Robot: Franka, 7 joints.
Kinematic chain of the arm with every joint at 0, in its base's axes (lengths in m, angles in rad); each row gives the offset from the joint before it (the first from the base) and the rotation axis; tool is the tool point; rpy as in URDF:
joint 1: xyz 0 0 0.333 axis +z
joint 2: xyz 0 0 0 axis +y
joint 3: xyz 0 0 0.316 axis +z
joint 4: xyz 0.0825 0 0 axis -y
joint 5: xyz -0.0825 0 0.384 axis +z
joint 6: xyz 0 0 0 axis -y
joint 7: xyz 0.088 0 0 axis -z
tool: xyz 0 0 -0.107 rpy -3.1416 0 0
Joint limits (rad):
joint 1: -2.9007..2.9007
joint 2: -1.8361..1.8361
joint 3: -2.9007..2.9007
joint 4: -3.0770..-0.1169
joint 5: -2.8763..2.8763
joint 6: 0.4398..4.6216
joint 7: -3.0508..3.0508
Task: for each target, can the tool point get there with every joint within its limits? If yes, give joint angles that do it. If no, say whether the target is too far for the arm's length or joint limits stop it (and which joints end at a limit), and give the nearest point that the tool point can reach.
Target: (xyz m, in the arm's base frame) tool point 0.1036 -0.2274 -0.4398
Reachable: no: joint limits stop it (at a limit: joint 2) | nearest point 0.1054 -0.2314 -0.3600 | short by 0.080 m
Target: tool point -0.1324 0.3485 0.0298
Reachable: yes | joints -2.3525 -1.0220 -2.4023 -2.4124 0.9829 2.2575 1.4280
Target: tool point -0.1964 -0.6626 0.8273
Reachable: yes | joints -2.2439 0.7129 0.9301 -0.5854 -1.7236 2.6430 1.3066
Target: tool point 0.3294 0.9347 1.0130
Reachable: no: too far | nearest point 0.2351 0.6672 0.8184 | short by 0.344 m
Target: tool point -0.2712 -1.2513 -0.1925
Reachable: no: too far | nearest point -0.1681 -0.7756 0.0073 | short by 0.526 m
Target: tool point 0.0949 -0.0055 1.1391
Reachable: yes | joints -0.3275 -0.5281 -0.0069 -1.0082 -2.0436 2.6877 -1.0777
